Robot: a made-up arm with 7 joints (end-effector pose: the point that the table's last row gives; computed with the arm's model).
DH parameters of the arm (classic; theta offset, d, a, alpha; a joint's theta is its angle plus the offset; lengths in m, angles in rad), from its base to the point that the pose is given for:
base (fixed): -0.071 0 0 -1.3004
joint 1: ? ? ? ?
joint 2: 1.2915 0 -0.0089 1.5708
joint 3: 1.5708 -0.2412 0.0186 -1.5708
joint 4: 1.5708 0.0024 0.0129 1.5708
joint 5: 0 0.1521 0 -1.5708
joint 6: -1.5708 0 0.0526 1.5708
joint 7: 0 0 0 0
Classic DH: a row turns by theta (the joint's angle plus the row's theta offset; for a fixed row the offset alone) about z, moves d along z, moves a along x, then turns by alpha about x.
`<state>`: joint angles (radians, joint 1 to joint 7).
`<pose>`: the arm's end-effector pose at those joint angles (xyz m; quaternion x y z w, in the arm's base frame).
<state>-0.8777 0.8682 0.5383 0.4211 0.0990 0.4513 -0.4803</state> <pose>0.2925 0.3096 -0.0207 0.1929 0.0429 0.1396 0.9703</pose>
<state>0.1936 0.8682 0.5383 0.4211 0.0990 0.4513 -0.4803</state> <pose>0.0611 0.3744 -0.1947 0.2624 0.5344 0.1592 0.7876</pose>
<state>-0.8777 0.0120 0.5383 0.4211 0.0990 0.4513 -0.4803</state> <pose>0.3542 0.0675 -0.2014 -0.1253 0.1263 -0.1292 0.9755</pose>
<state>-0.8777 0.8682 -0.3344 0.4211 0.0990 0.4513 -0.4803</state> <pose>0.3510 0.1960 -0.1123 0.4420 0.2454 -0.1263 0.8535</pose>
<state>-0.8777 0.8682 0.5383 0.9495 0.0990 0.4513 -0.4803</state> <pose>0.2850 0.3422 -0.1211 0.0455 0.2592 0.1624 0.9510</pose>
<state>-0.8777 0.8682 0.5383 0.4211 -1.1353 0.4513 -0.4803</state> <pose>0.3039 0.2860 -0.0167 -0.2680 -0.2143 -0.1576 0.9260</pose>
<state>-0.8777 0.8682 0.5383 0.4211 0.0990 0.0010 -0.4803</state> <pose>0.2918 0.2979 -0.0004 0.3158 -0.1359 0.0935 0.9344</pose>
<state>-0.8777 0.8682 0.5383 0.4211 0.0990 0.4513 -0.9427</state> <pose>0.2925 0.3096 -0.0207 0.1779 0.0860 -0.0864 0.9765</pose>
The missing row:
joint 1: -1.3111 0.0247 -0.009 -1.5708
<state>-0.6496 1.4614 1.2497 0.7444 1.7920 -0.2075 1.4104</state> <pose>0.0881 0.4210 0.1290 -0.7308 0.2967 -0.6063 0.1013</pose>
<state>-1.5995 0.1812 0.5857 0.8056 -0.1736 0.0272 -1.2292</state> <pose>0.4361 0.0383 0.0457 -0.0614 -0.3285 -0.5394 0.7729</pose>
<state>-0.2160 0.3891 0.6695 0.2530 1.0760 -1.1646 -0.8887</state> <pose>0.1757 0.2058 -0.2292 0.6644 0.0762 -0.4396 0.5996</pose>
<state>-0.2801 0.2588 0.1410 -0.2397 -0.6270 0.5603 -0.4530</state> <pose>0.2297 0.0905 -0.2133 -0.1944 0.0928 -0.2925 0.9317</pose>
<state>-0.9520 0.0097 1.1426 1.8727 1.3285 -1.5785 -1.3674</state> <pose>0.2593 -0.0562 -0.2852 0.0812 -0.2722 -0.7812 0.5560</pose>
